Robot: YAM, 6 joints.
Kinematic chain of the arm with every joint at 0, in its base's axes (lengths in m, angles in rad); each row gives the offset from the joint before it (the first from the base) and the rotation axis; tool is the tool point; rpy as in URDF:
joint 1: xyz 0 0 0.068 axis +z
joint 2: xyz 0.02 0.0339 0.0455 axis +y
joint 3: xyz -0.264 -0.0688 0 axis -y
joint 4: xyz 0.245 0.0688 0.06 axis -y
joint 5: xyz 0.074 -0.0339 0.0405 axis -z
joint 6: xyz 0.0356 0 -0.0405 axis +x
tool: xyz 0 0 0 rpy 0 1.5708 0
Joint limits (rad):
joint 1: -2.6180..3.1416
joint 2: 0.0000..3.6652
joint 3: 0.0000..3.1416
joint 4: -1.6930..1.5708
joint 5: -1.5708..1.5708
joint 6: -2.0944..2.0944
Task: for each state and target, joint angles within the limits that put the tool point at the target. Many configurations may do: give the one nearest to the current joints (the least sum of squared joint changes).
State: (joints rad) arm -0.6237 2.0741 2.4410 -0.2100 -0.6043 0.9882
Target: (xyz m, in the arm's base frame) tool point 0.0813 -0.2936 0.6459
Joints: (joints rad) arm -1.3591 1.8317 2.6134 -0.1470 -0.5238 0.9882
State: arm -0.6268 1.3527 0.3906 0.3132 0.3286 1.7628
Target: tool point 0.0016 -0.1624 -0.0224
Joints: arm -1.4714 2.1371 0.3157 0.2765 0.4203 1.7628
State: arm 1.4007 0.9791 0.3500 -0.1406 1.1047 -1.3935
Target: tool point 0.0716 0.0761 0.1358
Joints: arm 1.1498 0.6525 0.1405 -0.4842 1.2941 -1.3935
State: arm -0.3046 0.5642 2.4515 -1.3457 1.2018 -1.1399
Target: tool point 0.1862 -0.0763 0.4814
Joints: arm -0.2283 1.3389 1.8775 -1.3750 1.1289 -1.1399
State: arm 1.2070 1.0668 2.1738 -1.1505 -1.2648 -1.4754
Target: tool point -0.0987 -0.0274 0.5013
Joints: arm 0.6130 0.6079 1.8662 -1.4340 -1.3070 -1.4754
